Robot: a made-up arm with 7 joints. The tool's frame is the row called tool. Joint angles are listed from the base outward.
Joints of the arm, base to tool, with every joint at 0 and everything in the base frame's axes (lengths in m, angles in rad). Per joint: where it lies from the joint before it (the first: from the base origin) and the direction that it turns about. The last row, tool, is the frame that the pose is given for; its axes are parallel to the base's.
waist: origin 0 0 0 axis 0 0.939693 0.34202
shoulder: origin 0 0 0 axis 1 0 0
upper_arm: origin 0 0 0 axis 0 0 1
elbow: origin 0.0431 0 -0.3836 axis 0 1 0
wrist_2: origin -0.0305 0 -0.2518 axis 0 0 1
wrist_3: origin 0 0 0 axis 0 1 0
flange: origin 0 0 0 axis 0 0 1
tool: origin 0 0 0
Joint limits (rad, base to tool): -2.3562..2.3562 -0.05..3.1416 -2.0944..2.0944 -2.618..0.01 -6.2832..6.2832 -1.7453..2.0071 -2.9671..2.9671
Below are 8 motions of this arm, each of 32 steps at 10 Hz.
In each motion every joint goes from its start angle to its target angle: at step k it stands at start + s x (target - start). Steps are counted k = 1, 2, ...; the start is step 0. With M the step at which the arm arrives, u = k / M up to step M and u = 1 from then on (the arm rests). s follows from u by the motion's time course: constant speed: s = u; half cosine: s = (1 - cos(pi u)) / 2; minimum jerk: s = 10 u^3 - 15 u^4 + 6 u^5.
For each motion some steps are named. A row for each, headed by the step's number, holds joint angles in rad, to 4 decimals.
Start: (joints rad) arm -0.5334 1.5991 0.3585 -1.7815 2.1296 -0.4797 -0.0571
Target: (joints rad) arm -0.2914 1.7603 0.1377 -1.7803 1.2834 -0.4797 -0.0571
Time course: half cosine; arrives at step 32
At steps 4, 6, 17, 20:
4: -0.5242 1.6052 0.3501 -1.7815 2.0974 -0.4797 -0.0571
6: -0.5130 1.6127 0.3399 -1.7814 2.0583 -0.4797 -0.0571
17: -0.4005 1.6876 0.2373 -1.7808 1.6650 -0.4797 -0.0571
20: -0.3661 1.7105 0.2059 -1.7807 1.5446 -0.4797 -0.0571

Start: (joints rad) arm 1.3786 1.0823 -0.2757 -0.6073 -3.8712 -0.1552 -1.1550
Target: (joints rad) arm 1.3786 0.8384 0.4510 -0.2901 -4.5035 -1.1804 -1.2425
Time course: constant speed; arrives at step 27
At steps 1, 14, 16, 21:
1: 1.3786 1.0733 -0.2488 -0.5956 -3.8946 -0.1932 -1.1582
14: 1.3786 0.9558 0.1011 -0.4428 -4.1991 -0.6868 -1.2004
16: 1.3786 0.9378 0.1549 -0.4193 -4.2459 -0.7627 -1.2069
21: 1.3786 0.8926 0.2895 -0.3606 -4.3630 -0.9526 -1.2231

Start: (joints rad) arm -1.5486 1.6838 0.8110 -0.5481 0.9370 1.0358 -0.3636
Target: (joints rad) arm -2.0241 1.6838 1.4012 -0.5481 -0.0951 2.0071 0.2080
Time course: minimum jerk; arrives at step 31
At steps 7, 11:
7: -1.5865 1.6838 0.8580 -0.5481 0.8548 1.1132 -0.3181
11: -1.6640 1.6838 0.9543 -0.5481 0.6865 1.2716 -0.2249

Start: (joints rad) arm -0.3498 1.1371 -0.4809 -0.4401 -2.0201 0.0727 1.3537
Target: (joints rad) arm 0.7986 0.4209 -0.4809 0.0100 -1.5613 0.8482 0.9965
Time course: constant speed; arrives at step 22
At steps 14, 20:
14: 0.3810 0.6813 -0.4809 -0.1537 -1.7281 0.5662 1.1264
20: 0.6942 0.4860 -0.4809 -0.0309 -1.6030 0.7777 1.0290

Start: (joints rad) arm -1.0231 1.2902 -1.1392 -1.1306 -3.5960 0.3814 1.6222
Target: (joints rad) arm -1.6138 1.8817 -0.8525 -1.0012 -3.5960 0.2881 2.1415
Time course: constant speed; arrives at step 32
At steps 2, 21, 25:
2: -1.0600 1.3272 -1.1213 -1.1225 -3.5960 0.3756 1.6547
21: -1.4107 1.6784 -0.9511 -1.0457 -3.5960 0.3202 1.9630
25: -1.4846 1.7523 -0.9152 -1.0295 -3.5960 0.3085 2.0279

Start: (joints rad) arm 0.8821 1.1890 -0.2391 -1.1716 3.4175 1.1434 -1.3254
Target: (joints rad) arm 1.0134 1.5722 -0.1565 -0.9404 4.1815 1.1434 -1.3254
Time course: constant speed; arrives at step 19
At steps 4, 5, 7, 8, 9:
4: 0.9097 1.2697 -0.2217 -1.1229 3.5783 1.1434 -1.3254
5: 0.9167 1.2898 -0.2174 -1.1108 3.6186 1.1434 -1.3254
7: 0.9305 1.3302 -0.2087 -1.0864 3.6990 1.1434 -1.3254
8: 0.9374 1.3503 -0.2043 -1.0743 3.7392 1.1434 -1.3254
9: 0.9443 1.3705 -0.2000 -1.0621 3.7794 1.1434 -1.3254

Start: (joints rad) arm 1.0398 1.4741 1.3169 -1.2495 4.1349 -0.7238 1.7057
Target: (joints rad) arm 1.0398 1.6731 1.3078 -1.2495 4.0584 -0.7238 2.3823
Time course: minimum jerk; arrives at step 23
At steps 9, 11, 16, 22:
9: 1.0398 1.5343 1.3141 -1.2495 4.1118 -0.7238 1.9104
11: 1.0398 1.5655 1.3127 -1.2495 4.0998 -0.7238 2.0165
16: 1.0398 1.6395 1.3093 -1.2495 4.0713 -0.7238 2.2680
22: 1.0398 1.6729 1.3078 -1.2495 4.0585 -0.7238 2.3818

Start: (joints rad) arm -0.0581 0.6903 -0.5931 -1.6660 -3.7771 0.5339 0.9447
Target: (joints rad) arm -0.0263 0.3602 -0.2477 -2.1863 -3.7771 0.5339 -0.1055
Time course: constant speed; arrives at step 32
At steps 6, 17, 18, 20, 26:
6: -0.0521 0.6284 -0.5283 -1.7636 -3.7771 0.5339 0.7478
17: -0.0412 0.5149 -0.4096 -1.9424 -3.7771 0.5339 0.3868
18: -0.0402 0.5046 -0.3988 -1.9587 -3.7771 0.5339 0.3540
20: -0.0382 0.4840 -0.3772 -1.9912 -3.7771 0.5339 0.2883
26: -0.0323 0.4221 -0.3125 -2.0887 -3.7771 0.5339 0.0914

